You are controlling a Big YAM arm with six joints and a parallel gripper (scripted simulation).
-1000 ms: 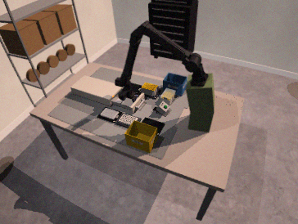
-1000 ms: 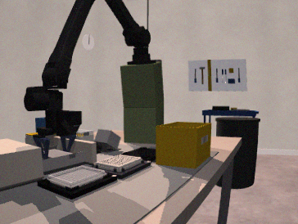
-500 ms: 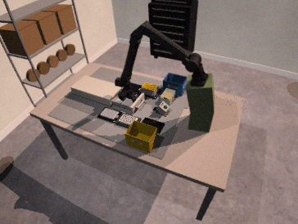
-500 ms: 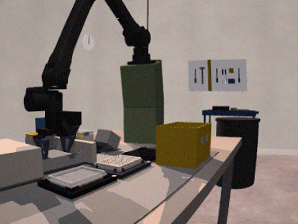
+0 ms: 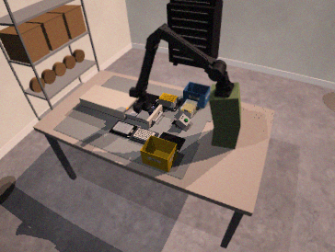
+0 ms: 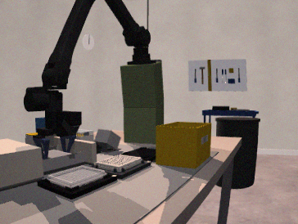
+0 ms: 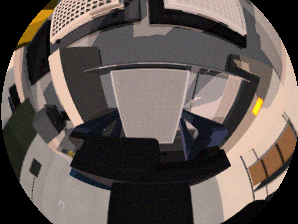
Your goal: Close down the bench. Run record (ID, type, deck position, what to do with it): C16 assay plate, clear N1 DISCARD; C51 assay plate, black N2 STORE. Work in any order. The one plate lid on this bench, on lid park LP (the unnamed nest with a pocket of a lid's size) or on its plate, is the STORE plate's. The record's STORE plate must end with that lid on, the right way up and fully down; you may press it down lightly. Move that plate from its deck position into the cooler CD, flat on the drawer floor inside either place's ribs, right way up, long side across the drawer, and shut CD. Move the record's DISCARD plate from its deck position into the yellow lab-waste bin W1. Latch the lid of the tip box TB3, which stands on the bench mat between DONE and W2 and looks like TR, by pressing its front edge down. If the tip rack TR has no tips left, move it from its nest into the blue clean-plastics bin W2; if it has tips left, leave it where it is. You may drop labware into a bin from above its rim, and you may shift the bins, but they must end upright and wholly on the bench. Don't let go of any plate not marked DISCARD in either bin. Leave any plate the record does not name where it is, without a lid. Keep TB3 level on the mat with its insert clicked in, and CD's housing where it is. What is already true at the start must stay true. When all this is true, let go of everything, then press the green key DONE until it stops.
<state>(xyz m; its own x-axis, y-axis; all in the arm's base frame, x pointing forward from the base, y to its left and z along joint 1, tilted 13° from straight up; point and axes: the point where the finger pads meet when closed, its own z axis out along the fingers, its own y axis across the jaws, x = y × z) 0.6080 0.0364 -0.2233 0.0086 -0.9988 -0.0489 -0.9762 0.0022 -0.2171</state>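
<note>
Right now my hand is right at the clear plate lid. Also, from my hand: cooler CD: 180 mm ahead, 10 mm above; black plate: right at my hand; cooler drawer: 30 mm ahead.
</note>
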